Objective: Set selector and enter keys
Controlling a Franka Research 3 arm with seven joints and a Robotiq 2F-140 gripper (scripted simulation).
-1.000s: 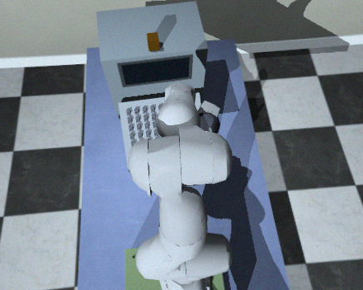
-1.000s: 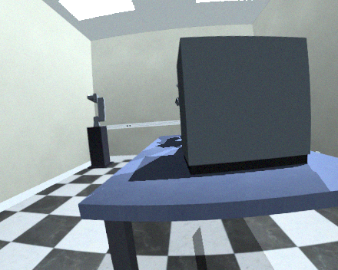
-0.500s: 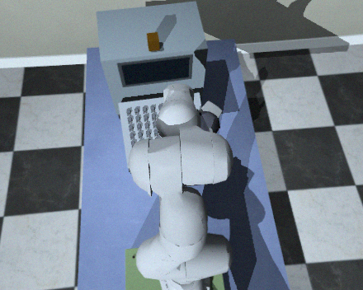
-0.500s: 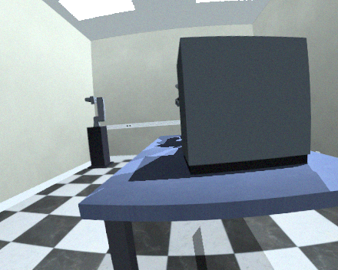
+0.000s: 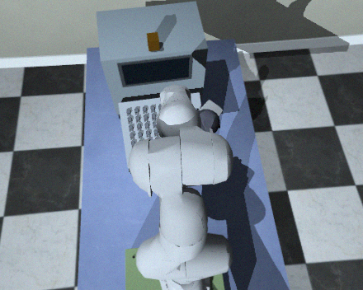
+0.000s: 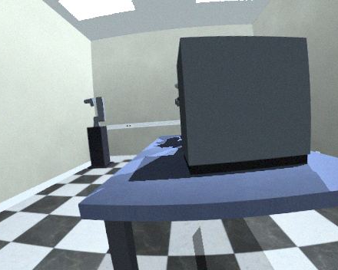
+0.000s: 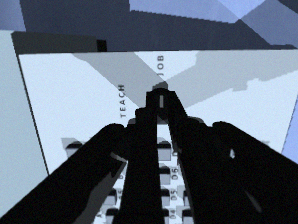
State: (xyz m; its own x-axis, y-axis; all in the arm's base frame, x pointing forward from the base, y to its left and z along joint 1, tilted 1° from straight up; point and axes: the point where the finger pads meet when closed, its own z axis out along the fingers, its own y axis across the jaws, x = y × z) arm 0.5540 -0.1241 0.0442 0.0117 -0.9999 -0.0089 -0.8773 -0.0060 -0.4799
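Right now my hand is 1 cm short of the black selector knob and 2 cm above it. Also, from my hand: sloped keypad 4 cm ahead, 11 cm to the left, 7 cm below.
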